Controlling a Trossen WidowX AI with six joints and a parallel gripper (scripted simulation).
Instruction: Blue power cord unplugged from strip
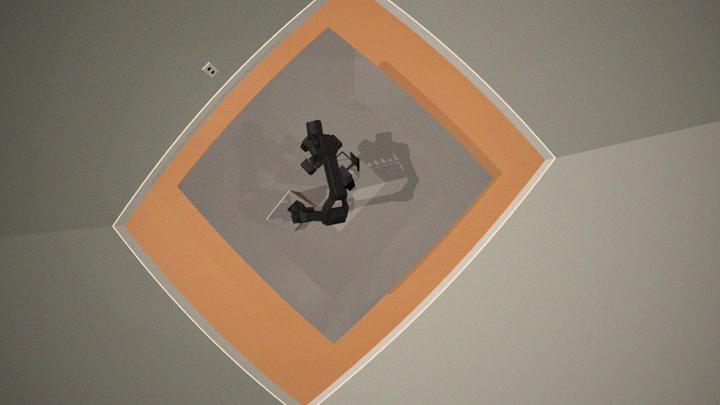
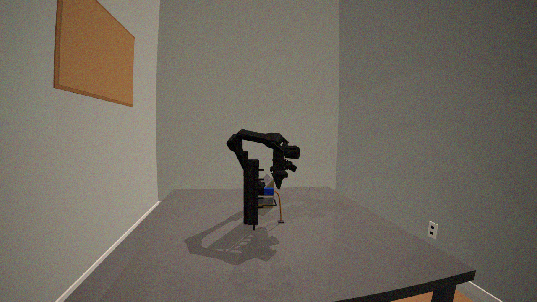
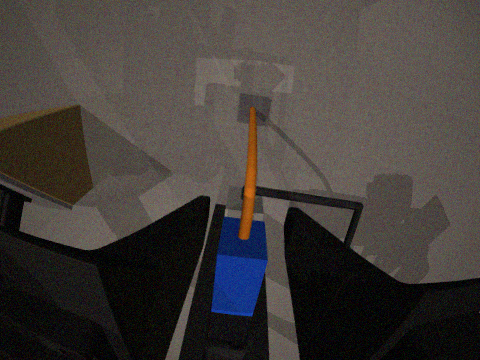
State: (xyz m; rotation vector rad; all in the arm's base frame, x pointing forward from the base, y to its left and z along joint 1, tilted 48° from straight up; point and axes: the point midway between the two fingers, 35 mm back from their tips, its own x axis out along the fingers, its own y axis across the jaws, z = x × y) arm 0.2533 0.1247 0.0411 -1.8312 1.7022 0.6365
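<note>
My gripper tip is now 70 mm to the left of the blue plug and 10 mm above it.
</note>
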